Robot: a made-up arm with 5 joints. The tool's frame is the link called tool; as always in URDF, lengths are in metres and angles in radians.
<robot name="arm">
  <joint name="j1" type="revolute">
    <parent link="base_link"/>
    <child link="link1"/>
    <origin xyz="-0.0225 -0.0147 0.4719" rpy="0 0 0"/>
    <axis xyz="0 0 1"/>
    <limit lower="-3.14" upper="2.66"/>
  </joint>
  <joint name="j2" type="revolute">
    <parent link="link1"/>
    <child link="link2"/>
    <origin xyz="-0.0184 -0.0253 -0.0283" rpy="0 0 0"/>
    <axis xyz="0 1 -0.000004"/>
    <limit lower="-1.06" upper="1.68"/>
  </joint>
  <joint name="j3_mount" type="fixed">
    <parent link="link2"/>
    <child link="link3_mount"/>
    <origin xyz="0.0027 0.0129 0.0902" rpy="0 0 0"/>
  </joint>
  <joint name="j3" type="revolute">
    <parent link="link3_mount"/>
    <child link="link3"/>
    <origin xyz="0.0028 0.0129 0.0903" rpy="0 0 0"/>
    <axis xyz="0 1 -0.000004"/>
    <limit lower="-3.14" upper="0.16"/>
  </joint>
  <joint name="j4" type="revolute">
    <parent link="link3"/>
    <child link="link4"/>
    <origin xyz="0.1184 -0.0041 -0.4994" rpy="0 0 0"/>
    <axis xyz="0 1 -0.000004"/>
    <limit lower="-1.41" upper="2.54"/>
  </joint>
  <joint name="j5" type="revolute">
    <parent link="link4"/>
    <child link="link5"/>
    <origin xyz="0.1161 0.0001 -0.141" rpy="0 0 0"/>
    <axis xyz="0 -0.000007 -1"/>
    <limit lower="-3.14" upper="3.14"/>
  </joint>
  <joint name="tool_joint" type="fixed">
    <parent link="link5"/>
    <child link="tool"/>
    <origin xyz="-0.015 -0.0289 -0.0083" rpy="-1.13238 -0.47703 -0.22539"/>
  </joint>
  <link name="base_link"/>
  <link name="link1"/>
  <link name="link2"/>
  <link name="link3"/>
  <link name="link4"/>
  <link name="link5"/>
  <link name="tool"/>
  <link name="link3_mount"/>
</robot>
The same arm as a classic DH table. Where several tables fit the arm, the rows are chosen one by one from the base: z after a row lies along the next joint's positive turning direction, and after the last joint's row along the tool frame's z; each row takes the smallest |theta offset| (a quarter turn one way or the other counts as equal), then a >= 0, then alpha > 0; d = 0 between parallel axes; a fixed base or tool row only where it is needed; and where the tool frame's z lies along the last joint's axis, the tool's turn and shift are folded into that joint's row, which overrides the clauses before.
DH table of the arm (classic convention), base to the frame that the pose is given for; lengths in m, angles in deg. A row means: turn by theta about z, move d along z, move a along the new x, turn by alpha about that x. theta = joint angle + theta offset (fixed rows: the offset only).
base (fixed): d 0.0000; theta offset 33.16; a -0.0269; alpha 0.00
j1: d 0.4436; theta offset -33.16; a -0.0184; alpha -90.00
j2: d 0.0000; theta offset -88.25; a 0.1806; alpha 0.00
j3: d 0.0000; theta offset -15.08; a -0.5132; alpha 0.00
j4: d -0.0035; theta offset -76.66; a -0.1161; alpha 90.00
j5: d 0.1375; theta offset 0.77; a 0.0146; alpha -112.16
tool (fixed): d -0.0314; theta offset 150.28; a 0.0000; alpha 0.00
Joint limits (deg, base to tool): -179.91..152.41 -60.73..96.26 -179.91..9.17 -80.79..145.53 -179.91..179.91

